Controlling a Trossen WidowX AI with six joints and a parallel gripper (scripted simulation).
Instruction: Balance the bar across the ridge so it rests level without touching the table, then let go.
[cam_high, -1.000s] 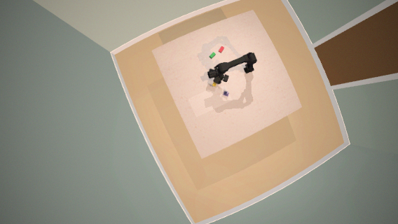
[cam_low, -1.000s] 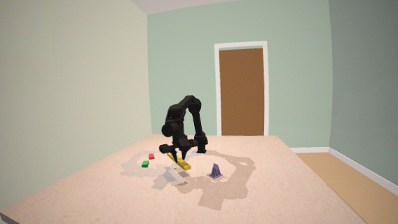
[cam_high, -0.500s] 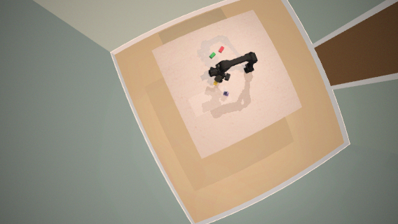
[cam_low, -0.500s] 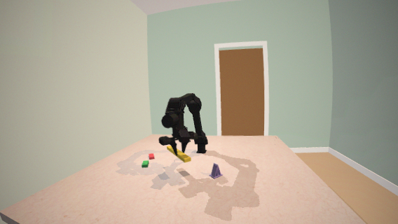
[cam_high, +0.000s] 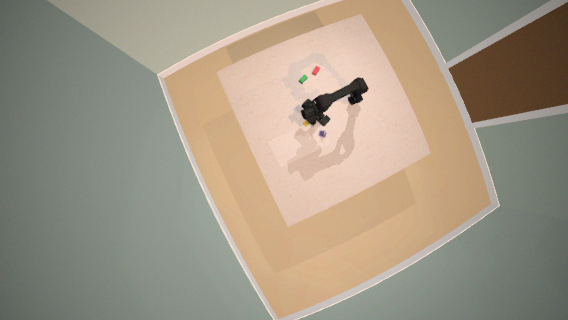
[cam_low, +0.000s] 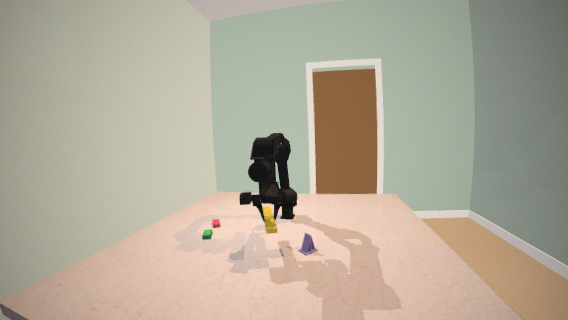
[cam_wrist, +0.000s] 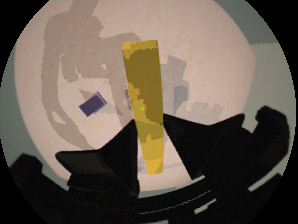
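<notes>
Right now the long yellow bar is 3 cm behind my gripper tip and 1 cm to the right of it. From my gripper tip the other things lie so: small green block: 31 cm to the right, 12 cm below, 9 cm behind; small red block: 33 cm to the right, 21 cm behind, 12 cm below.
</notes>
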